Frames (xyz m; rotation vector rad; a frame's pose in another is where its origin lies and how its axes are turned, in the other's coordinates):
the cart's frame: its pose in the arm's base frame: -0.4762 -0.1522 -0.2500 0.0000 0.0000 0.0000
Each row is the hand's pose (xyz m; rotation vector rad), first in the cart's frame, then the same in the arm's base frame.
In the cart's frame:
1: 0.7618 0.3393 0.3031 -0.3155 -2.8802 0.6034
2: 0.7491 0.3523 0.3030 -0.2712 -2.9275 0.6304
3: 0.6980 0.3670 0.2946 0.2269 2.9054 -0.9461
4: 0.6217 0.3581 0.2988 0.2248 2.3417 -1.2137
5: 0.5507 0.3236 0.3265 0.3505 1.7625 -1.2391
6: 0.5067 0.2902 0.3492 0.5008 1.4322 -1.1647
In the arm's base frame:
1: 0.2856 0.1871 0.0531 -0.3155 -2.8802 0.6034
2: 0.2729 0.2001 0.0530 -0.2712 -2.9275 0.6304
3: 0.2218 0.2148 0.0446 0.2269 2.9054 -0.9461
4: 0.1455 0.2059 0.0488 0.2248 2.3417 -1.2137
5: 0.0745 0.1714 0.0765 0.3505 1.7625 -1.2391
6: 0.0305 0.1380 0.0992 0.5008 1.4322 -1.1647

